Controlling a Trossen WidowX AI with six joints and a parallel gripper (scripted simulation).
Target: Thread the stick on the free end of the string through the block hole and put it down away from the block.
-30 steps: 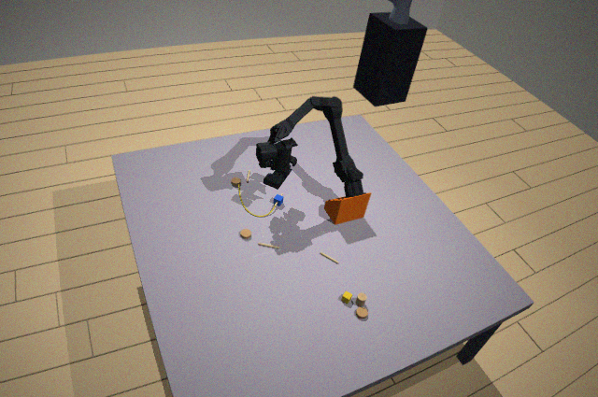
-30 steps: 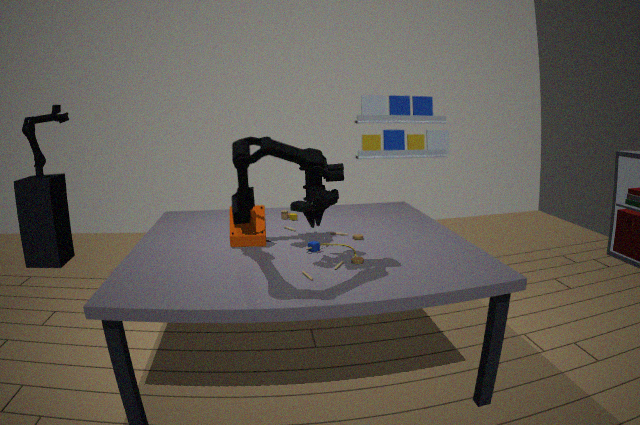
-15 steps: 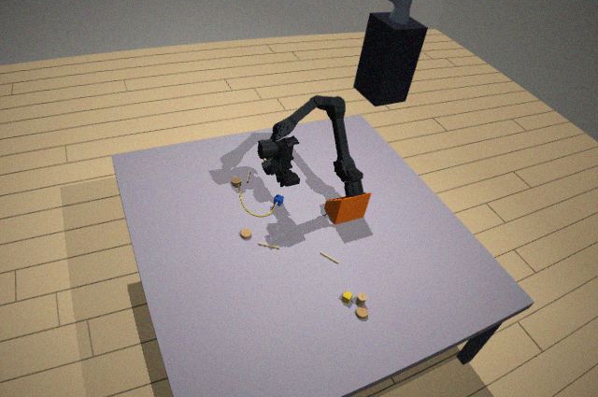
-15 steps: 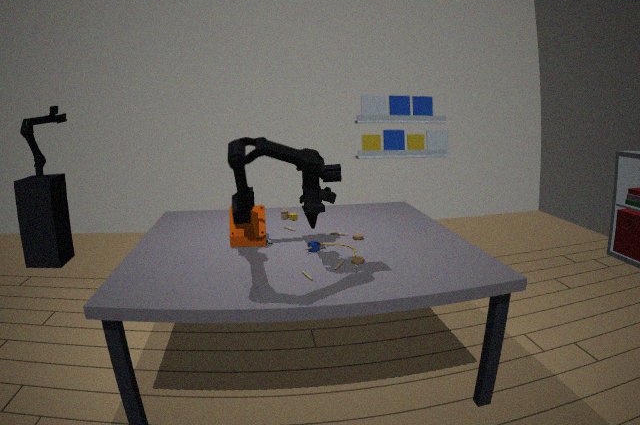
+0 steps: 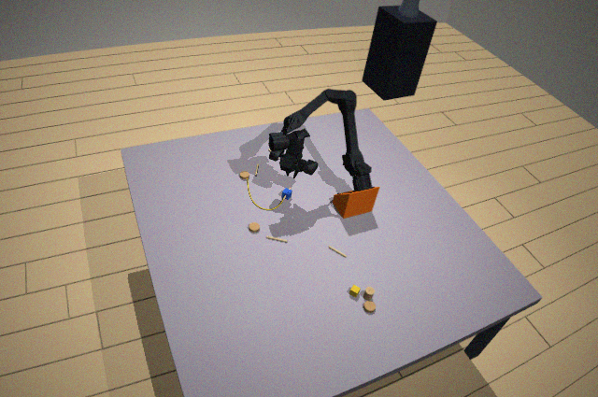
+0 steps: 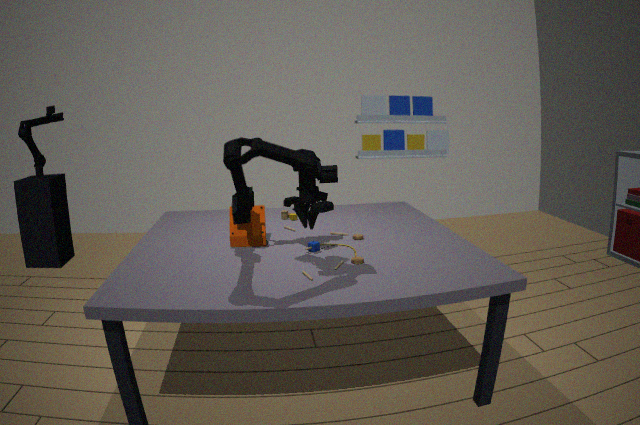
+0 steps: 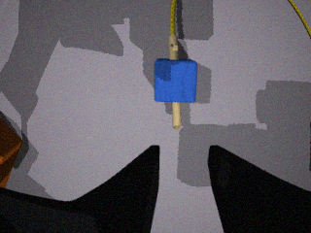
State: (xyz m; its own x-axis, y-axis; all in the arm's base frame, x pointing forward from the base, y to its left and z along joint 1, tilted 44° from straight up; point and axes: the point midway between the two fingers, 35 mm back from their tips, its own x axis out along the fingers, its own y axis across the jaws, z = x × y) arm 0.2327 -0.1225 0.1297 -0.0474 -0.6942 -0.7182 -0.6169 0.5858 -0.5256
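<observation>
The blue cube is 7 cm below my gripper tip, 2 cm to the left of it and 2 cm ahead of it. The rest, counted from my gripper tip: wooden block: 56 cm to the left, 7 cm below, 3 cm behind; then yellow cube: 53 cm to the left, 7 cm below, 1 cm ahead; then thin wooden stick: 7 cm below, 3 cm ahead, 2 cm to the left.
</observation>
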